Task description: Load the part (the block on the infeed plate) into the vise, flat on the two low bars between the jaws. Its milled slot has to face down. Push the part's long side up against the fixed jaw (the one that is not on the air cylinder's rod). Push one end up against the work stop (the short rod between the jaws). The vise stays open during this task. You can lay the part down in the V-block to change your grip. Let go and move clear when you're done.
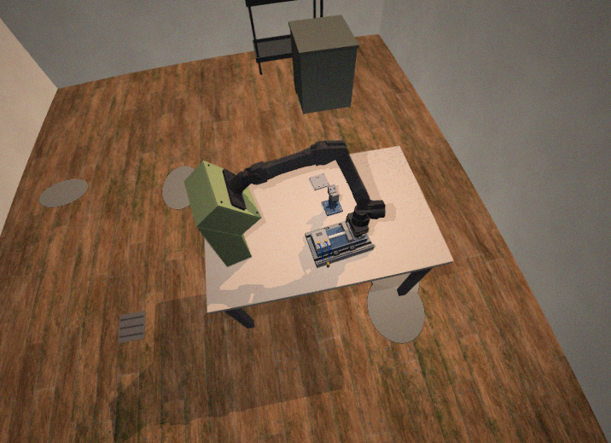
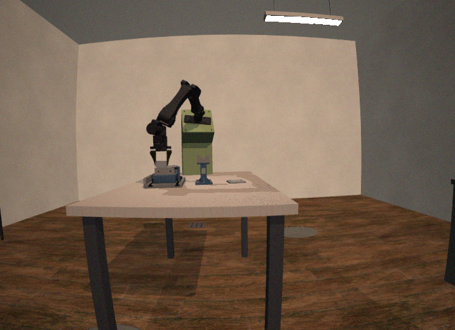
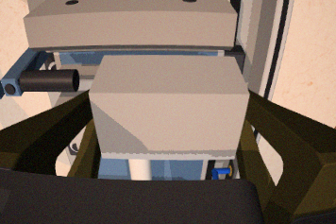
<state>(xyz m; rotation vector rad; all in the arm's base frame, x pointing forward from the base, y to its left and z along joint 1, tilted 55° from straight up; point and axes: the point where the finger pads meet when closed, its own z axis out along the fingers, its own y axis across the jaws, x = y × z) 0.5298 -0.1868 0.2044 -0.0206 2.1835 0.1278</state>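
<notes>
My hand is 1 cm above the part. Also, from my hand: moving jaw: 4 cm below, 4 cm behind, 2 cm to the left; dark work stop rod: 7 cm to the left, 2 cm below, 1 cm behind; grey jaw: 4 cm below, 3 cm ahead, 2 cm to the left.
</notes>
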